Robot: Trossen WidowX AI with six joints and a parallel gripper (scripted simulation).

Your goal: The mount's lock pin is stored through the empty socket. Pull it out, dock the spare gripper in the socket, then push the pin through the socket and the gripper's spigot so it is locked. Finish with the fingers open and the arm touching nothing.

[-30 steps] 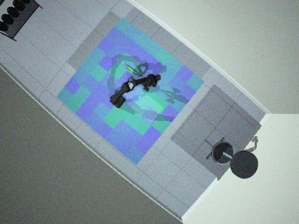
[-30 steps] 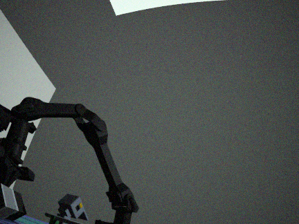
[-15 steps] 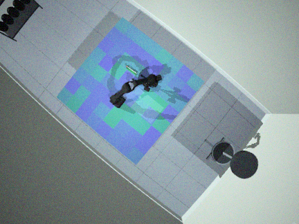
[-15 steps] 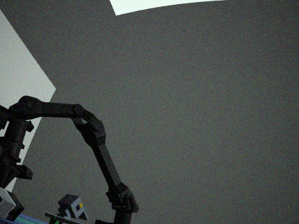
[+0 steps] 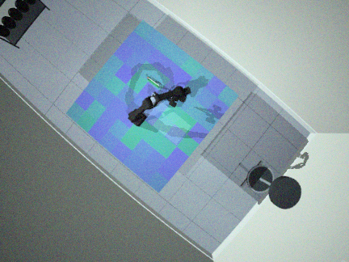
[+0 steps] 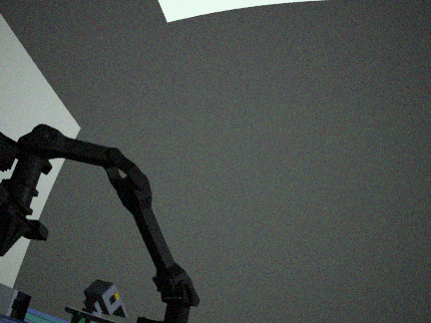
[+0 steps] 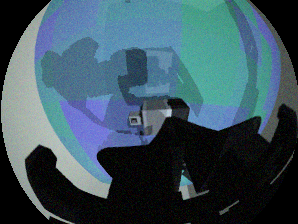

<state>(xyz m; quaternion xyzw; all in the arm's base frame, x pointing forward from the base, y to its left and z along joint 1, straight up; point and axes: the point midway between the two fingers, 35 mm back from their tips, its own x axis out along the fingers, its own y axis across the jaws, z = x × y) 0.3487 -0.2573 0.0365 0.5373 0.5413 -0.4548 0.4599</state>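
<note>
My gripper tip is 1 cm short of the spare gripper, 4 cm to the right of it and 7 cm above it. Round my gripper tip: green upright piece (6 cm ahead, 28 cm to the left, 6 cm below); then mount (7 cm behind, 19 cm to the left, 3 cm below).
</note>
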